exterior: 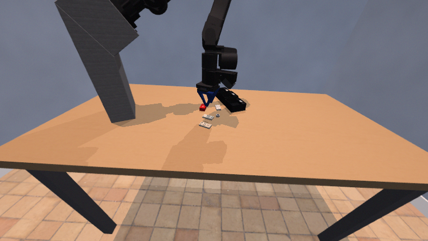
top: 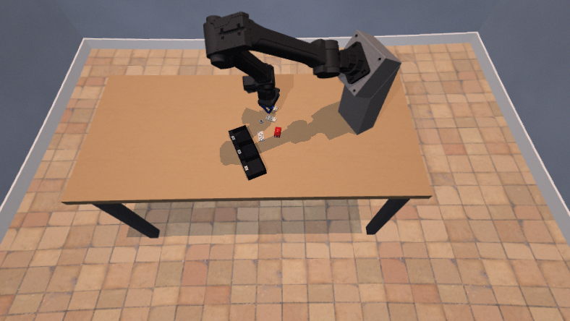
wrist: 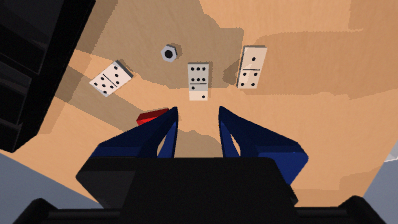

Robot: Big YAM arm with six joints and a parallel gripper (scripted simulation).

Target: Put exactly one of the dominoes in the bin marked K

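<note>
The small grey nut is 4 cm ahead of my hand, 2 cm to the left of it and 7 cm below it. Round my hand: small red block: 4 cm behind, 9 cm to the left, 7 cm below; black bin: 8 cm ahead, 20 cm to the left, 6 cm below.
</note>
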